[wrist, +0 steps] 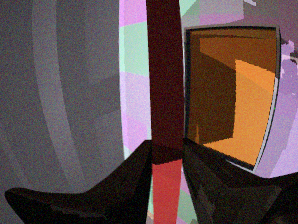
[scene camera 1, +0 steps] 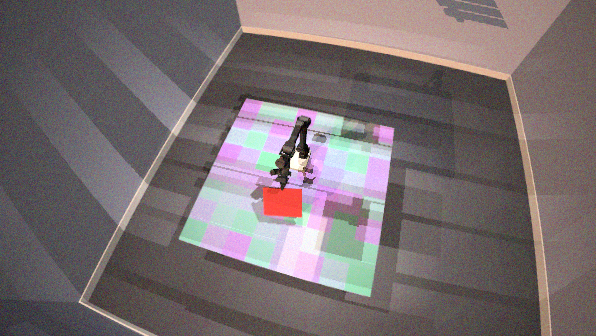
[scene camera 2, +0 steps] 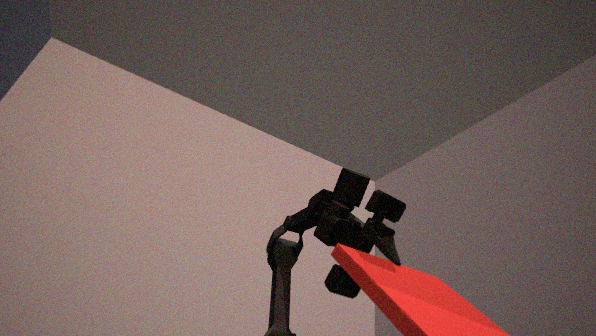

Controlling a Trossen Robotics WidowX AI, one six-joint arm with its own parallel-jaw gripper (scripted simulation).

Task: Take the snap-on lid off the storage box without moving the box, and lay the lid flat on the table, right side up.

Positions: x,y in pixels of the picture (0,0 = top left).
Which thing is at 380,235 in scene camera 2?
The gripper.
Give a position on a red lid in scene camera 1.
288,202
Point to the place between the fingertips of the gripper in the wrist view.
166,145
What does the gripper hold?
A red lid.
